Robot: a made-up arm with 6 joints.
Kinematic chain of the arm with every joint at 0, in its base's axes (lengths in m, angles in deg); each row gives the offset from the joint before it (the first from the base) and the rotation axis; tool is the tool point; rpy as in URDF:
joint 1: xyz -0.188 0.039 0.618 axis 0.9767 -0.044 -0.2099
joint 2: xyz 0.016 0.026 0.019 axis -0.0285 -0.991 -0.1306
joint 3: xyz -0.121 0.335 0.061 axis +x
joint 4: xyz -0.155 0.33 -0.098 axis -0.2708 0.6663 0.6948
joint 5: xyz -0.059 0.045 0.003 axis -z
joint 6: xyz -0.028 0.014 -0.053 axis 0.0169 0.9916 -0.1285
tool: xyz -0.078 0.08 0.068 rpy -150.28 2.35 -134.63
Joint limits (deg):
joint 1: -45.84..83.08
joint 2: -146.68..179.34
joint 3: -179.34..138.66
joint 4: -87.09..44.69
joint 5: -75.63..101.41
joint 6: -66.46..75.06
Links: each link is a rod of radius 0.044 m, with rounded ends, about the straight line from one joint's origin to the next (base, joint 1, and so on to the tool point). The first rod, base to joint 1, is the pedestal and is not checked.
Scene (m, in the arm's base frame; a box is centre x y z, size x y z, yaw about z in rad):
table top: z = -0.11
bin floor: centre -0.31 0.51 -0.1 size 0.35 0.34 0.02 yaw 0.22
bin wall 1: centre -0.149 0.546 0 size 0.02 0.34 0.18 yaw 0.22
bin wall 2: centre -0.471 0.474 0 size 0.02 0.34 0.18 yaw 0.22
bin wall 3: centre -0.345 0.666 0 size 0.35 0.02 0.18 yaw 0.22
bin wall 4: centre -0.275 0.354 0 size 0.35 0.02 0.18 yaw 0.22
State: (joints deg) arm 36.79 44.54 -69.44 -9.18 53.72 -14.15
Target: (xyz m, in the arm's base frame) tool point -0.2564 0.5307 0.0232
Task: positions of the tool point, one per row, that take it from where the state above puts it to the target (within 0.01 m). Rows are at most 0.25 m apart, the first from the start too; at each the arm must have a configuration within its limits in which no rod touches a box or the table.
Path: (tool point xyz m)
1: -0.0948 0.6317 0.3341
2: -0.2564 0.5307 0.2648
3: -0.2478 0.5456 0.1856
4: -0.2473 0.5462 0.1044
5: -0.2564 0.5306 0.0232

